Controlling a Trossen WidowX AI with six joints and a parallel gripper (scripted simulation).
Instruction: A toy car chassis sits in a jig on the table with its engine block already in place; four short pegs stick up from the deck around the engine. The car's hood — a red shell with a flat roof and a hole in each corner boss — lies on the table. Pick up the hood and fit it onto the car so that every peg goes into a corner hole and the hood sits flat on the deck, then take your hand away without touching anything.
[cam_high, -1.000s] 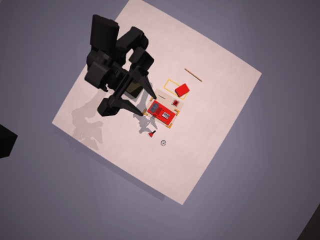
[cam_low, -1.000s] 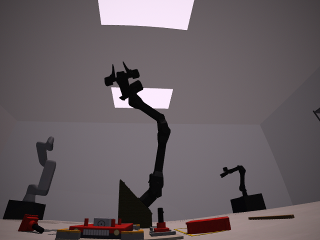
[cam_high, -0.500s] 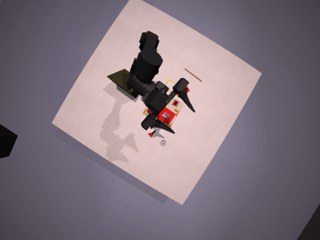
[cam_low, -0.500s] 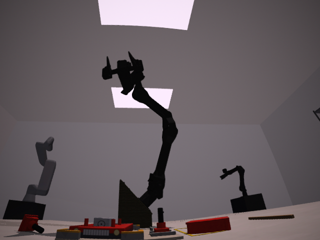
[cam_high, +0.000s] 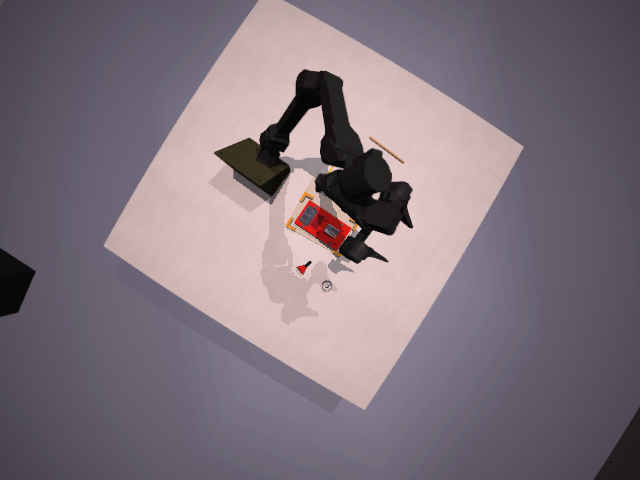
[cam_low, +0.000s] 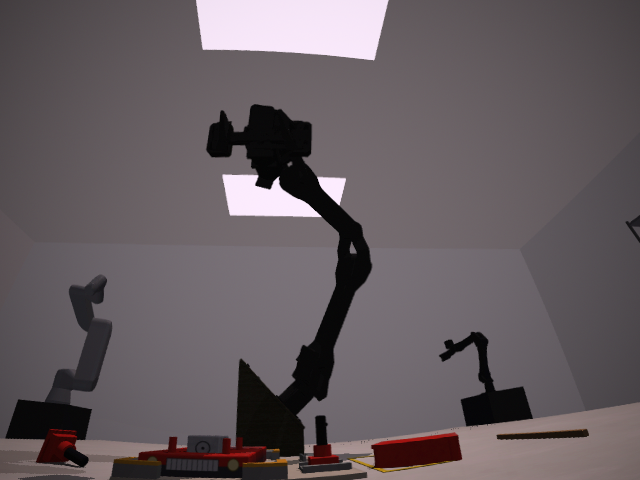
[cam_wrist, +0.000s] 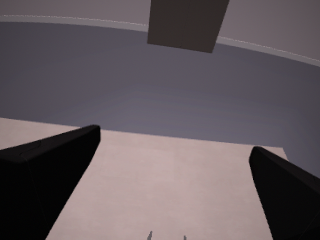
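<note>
Right now my gripper tip is 45 cm above the red hood, 22 cm to the right of it and 11 cm past it. Round my gripper tip: grey holder: 43 cm below, 11 cm to the left, 11 cm behind; then wooden stick: 46 cm below, 38 cm to the left, 9 cm behind; then grey engine block: 44 cm below, 13 cm behind, 2 cm to the right.
</note>
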